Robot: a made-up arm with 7 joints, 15 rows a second.
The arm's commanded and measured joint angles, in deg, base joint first. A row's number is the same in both.
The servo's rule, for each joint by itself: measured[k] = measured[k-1] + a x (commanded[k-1-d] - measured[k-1]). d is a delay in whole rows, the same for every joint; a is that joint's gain. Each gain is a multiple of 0.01, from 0.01 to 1. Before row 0 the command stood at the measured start. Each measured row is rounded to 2 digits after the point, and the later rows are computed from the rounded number. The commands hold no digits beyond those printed.
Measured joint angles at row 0:
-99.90 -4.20 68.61 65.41 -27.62 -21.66 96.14
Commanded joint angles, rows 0 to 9:
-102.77 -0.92 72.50 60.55 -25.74 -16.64 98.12
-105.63 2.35 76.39 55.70 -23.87 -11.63 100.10
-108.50 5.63 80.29 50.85 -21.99 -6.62 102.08
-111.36 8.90 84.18 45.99 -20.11 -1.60 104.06
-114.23 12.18 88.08 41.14 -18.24 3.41 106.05
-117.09 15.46 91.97 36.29 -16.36 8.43 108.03
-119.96 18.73 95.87 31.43 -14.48 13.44 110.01
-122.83 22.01 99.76 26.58 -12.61 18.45 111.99
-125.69 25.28 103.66 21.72 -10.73 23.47 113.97
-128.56 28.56 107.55 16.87 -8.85 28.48 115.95
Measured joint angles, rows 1 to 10:
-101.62 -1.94 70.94 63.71 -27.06 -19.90 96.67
-104.03 1.02 74.21 60.91 -26.10 -17.01 97.60
-106.71 4.20 77.86 57.39 -24.87 -13.37 98.81
-109.50 7.44 81.65 53.40 -23.44 -9.25 100.23
-112.34 10.71 85.51 49.11 -21.88 -4.82 101.80
-115.19 13.99 89.39 44.62 -20.22 -0.18 103.48
-118.05 17.26 93.28 40.00 -18.50 4.59 105.24
-120.92 20.54 97.17 35.30 -16.73 9.44 107.06
-123.78 23.81 101.06 30.55 -14.93 14.35 108.93
-126.65 27.09 104.95 25.76 -13.11 19.30 110.83
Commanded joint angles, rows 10 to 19:
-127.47 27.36 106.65 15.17 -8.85 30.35 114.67
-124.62 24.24 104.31 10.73 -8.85 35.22 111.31
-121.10 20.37 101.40 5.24 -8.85 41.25 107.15
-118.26 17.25 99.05 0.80 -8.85 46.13 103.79
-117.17 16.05 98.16 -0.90 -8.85 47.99 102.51
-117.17 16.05 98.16 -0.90 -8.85 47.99 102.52
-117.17 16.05 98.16 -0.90 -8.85 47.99 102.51
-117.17 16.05 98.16 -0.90 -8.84 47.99 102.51
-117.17 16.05 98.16 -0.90 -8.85 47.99 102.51
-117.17 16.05 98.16 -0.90 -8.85 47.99 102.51
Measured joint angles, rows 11 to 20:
-127.14 27.28 105.97 22.05 -11.83 23.17 111.87
-125.63 25.18 104.97 18.09 -10.94 27.39 111.72
-122.91 21.86 102.83 13.59 -10.31 32.24 110.49
-120.12 18.68 100.56 9.11 -9.87 37.10 108.68
-118.35 16.87 99.12 5.61 -9.56 40.91 107.01
-117.64 16.30 98.54 3.33 -9.35 43.39 105.80
-117.36 16.13 98.31 1.85 -9.20 45.00 104.91
-117.25 16.07 98.22 0.89 -9.09 46.05 104.26
-117.20 16.06 98.18 0.26 -9.02 46.73 103.79
-117.18 16.05 98.17 -0.15 -8.97 47.17 103.44

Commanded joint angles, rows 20 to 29:
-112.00 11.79 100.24 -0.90 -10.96 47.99 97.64
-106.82 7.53 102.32 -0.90 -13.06 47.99 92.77
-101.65 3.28 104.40 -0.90 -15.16 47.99 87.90
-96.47 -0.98 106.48 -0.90 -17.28 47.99 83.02
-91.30 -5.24 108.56 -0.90 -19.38 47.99 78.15
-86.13 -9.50 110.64 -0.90 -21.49 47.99 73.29
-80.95 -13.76 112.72 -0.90 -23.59 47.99 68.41
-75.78 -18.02 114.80 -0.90 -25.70 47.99 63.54
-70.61 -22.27 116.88 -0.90 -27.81 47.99 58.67
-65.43 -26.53 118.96 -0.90 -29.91 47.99 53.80
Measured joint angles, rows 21 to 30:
-114.07 13.11 99.41 -0.41 -9.57 47.46 101.87
-109.72 9.26 101.16 -0.58 -10.62 47.65 99.41
-104.88 5.13 103.10 -0.69 -11.98 47.77 96.30
-99.83 0.91 105.13 -0.76 -13.57 47.85 92.71
-94.71 -3.33 107.19 -0.81 -15.31 47.90 88.78
-89.56 -7.59 109.26 -0.84 -17.16 47.93 84.60
-84.39 -11.85 111.34 -0.86 -19.09 47.95 80.23
-79.22 -16.11 113.42 -0.87 -21.07 47.96 75.72
-74.05 -20.36 115.50 -0.88 -23.09 47.97 71.12
-68.88 -24.62 117.58 -0.89 -25.14 47.98 66.44

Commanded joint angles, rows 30 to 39:
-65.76 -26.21 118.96 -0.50 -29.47 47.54 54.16
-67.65 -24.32 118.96 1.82 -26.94 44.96 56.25
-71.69 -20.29 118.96 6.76 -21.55 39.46 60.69
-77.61 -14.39 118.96 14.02 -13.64 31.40 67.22
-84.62 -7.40 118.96 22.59 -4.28 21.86 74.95
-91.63 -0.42 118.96 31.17 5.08 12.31 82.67
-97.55 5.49 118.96 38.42 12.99 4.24 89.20
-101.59 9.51 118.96 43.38 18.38 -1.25 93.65
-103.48 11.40 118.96 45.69 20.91 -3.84 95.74
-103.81 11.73 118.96 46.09 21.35 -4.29 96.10
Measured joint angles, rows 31 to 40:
-67.01 -25.72 118.41 -0.75 -26.44 47.83 63.12
-67.39 -24.75 118.74 0.15 -26.59 46.83 61.27
-69.97 -21.67 118.87 2.46 -25.08 44.25 61.11
-74.55 -16.65 118.92 6.51 -21.65 39.75 62.76
-80.59 -10.27 118.94 12.14 -16.44 33.49 66.05
-87.21 -3.47 118.95 18.80 -9.98 26.08 70.54
-93.41 2.71 118.96 25.67 -3.09 18.44 75.58
-98.32 7.40 118.96 31.87 3.35 11.55 80.46
-101.42 10.16 118.96 36.71 8.62 6.16 84.59
-102.85 11.24 118.96 39.99 12.44 2.50 87.70

